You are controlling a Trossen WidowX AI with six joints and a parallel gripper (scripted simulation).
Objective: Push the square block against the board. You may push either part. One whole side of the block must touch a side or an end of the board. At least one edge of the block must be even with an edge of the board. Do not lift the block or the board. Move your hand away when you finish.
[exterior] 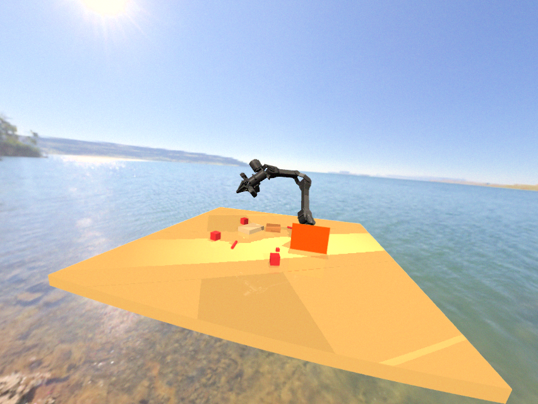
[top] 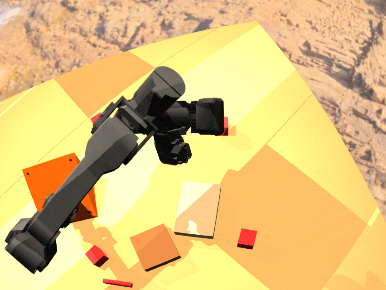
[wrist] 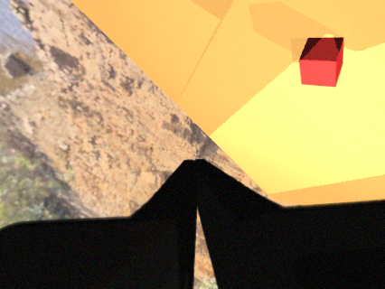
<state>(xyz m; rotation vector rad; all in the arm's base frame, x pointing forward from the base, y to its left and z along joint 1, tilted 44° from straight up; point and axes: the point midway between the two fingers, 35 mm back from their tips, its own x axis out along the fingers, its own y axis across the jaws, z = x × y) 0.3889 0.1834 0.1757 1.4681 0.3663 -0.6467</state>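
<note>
Now: gripper tip 240 mm above the square block, 200 mm past it and 180 mm to the left of it. From my gripper tip the other things lie so: board 240 mm below, 90 mm to the right, 70 mm behind.
</note>
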